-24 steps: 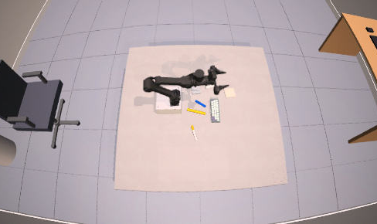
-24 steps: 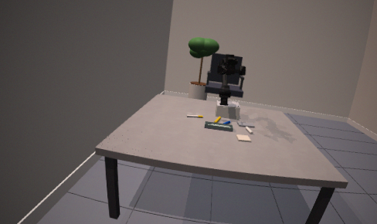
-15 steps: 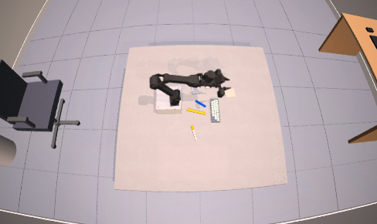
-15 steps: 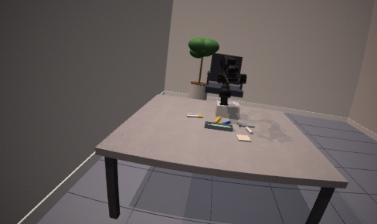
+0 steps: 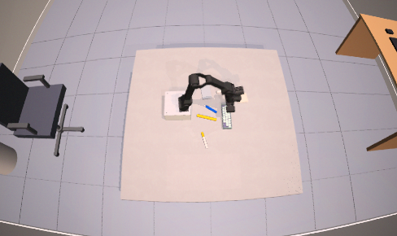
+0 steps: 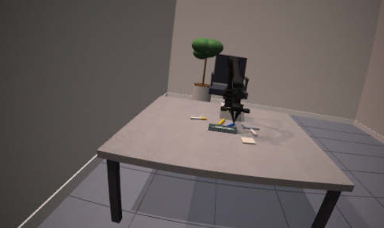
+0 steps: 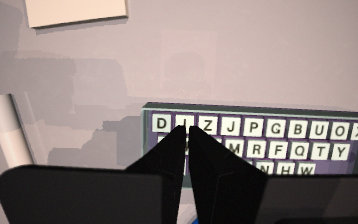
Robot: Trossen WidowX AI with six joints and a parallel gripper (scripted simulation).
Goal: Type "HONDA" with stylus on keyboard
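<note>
My gripper tip is 160 mm past the blue stylus, 60 mm above it and 20 mm to the right of it. Also, from my gripper tip: grey stylus tip (190 mm behind, 60 mm below, 40 mm to the left); then tan pad (110 mm ahead, 90 mm to the left, 70 mm below); then yellow bar (180 mm behind, 60 mm to the right, 60 mm below).
</note>
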